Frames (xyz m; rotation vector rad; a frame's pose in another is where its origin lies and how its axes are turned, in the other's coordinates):
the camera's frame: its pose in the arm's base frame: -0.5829 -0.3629 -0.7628 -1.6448 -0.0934 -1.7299
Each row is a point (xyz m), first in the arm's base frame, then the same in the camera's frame.
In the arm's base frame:
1: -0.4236 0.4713 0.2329
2: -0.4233 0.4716 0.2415
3: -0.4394 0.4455 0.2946
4: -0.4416 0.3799 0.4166
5: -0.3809 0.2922 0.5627
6: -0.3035 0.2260 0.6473
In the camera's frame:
1: 0.5256 -0.9402 0.7432
2: 0.5332 -0.9439 0.7451
3: 0.5907 -0.9561 0.7275
4: 0.7284 -0.9610 0.7132
5: 0.9031 -0.9260 0.7443
6: 1.0150 -0.8716 0.7896

